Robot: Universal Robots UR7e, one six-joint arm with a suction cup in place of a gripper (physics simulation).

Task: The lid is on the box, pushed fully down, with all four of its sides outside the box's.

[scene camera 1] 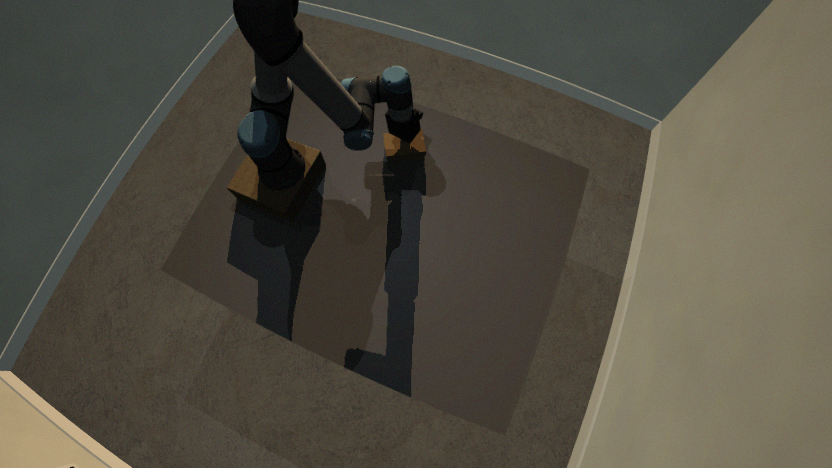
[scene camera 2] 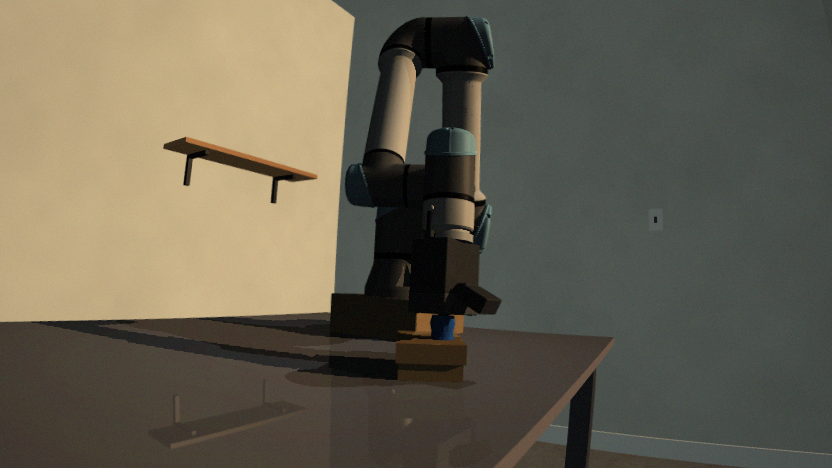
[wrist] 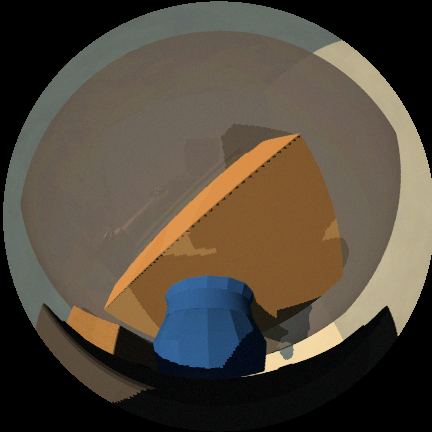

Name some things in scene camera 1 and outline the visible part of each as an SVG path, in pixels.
A lid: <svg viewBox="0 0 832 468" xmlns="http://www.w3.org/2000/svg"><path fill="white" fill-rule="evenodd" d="M422 129L420 129L411 143L403 142L400 138L390 133L383 133L386 160L426 156Z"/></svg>
